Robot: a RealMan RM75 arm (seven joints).
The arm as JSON. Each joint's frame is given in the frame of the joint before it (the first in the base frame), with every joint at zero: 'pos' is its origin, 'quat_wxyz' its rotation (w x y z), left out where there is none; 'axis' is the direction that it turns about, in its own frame. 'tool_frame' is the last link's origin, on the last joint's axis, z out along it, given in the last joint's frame.
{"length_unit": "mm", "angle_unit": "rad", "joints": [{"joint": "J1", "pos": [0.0, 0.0, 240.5], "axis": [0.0, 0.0, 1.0]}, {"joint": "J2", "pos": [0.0, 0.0, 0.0], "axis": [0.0, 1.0, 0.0]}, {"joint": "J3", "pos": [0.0, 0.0, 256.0], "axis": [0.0, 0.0, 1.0]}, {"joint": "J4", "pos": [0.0, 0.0, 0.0], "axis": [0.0, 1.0, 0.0]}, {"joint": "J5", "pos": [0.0, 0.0, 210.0], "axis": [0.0, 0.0, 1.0]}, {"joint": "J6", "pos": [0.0, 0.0, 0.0], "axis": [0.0, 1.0, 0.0]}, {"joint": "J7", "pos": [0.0, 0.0, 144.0], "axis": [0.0, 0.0, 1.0]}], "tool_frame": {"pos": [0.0, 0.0, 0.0]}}
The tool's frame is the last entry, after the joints.
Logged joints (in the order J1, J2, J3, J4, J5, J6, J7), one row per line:
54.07, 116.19, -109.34, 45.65, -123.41, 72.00, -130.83
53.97, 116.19, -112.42, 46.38, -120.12, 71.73, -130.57
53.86, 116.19, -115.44, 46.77, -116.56, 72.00, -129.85
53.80, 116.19, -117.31, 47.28, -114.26, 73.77, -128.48
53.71, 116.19, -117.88, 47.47, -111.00, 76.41, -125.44
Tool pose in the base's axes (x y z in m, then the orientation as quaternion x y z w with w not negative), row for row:
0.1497, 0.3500, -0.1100, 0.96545, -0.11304, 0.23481, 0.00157
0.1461, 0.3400, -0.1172, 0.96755, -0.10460, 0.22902, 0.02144
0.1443, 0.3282, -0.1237, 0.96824, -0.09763, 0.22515, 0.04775
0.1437, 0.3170, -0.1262, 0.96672, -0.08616, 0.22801, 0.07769
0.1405, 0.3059, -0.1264, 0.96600, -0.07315, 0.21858, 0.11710
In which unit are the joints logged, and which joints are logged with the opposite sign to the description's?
The joints are logged in degrees. Opposite sign: J4, J6, J7.
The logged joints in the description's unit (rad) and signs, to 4 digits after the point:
0.9437, 2.0279, -1.9083, -0.7967, -2.1539, -1.2566, 2.2834
0.9420, 2.0279, -1.9621, -0.8095, -2.0965, -1.2519, 2.2789
0.9400, 2.0279, -2.0148, -0.8163, -2.0344, -1.2566, 2.2663
0.9390, 2.0279, -2.0474, -0.8252, -1.9942, -1.2875, 2.2424
0.9374, 2.0279, -2.0574, -0.8285, -1.9373, -1.3336, 2.1893

